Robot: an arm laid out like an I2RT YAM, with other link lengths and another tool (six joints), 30 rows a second.
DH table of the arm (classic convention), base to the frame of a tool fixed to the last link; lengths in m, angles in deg. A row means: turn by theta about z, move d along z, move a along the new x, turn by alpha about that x. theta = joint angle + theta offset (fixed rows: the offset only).
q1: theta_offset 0, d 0.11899, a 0.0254, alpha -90
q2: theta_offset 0, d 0, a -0.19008, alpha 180
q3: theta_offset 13.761, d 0, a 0.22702, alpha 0
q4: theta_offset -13.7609, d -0.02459, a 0.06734, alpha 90
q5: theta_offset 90, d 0.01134, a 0, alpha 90
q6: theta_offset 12, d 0.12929, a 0.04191, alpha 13.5
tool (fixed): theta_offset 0, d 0.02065, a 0, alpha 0
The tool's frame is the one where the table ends.
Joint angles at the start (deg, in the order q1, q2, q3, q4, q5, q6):
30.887 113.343 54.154 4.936 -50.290 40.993
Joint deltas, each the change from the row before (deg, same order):
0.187 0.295 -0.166 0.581 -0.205 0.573
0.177 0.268 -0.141 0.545 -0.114 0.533
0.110 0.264 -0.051 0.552 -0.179 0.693
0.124 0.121 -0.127 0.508 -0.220 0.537
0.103 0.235 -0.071 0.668 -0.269 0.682
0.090 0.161 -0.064 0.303 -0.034 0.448
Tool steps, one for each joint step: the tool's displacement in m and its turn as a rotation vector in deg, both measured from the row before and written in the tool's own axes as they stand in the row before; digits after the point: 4 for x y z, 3 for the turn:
0.0007 0.0019 0.0012 -0.276 -0.062 0.410
0.0007 0.0015 0.0011 -0.190 -0.027 0.353
0.0002 0.0010 0.0010 -0.151 -0.096 0.489
-0.0002 0.0012 0.0007 -0.191 -0.169 0.321
-0.0003 0.0010 0.0010 -0.181 -0.231 0.414
0.0005 0.0008 0.0006 -0.077 0.038 0.343

